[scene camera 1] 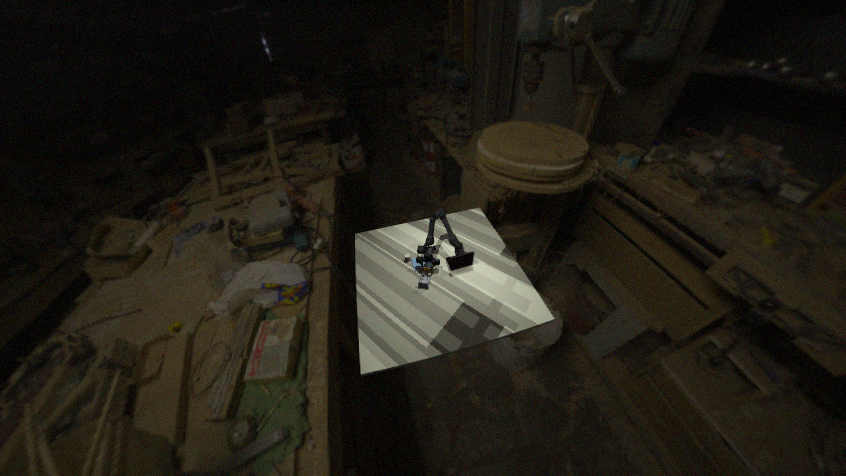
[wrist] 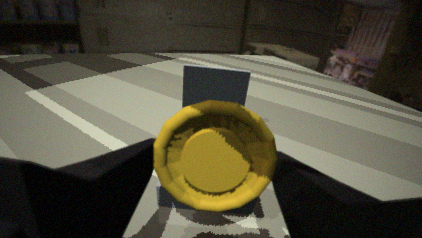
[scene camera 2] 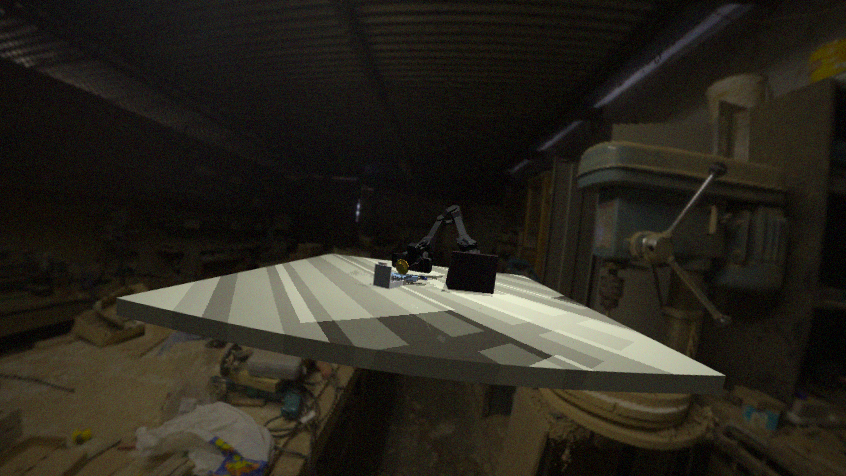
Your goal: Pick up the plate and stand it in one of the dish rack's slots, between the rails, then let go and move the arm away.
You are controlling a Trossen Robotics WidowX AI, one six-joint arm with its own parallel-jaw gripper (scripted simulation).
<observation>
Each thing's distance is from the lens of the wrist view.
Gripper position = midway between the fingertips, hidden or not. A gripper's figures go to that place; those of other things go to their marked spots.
gripper point(wrist: 214, 152): 11 cm
yellow plate point(wrist: 215, 156): 10 cm
</observation>
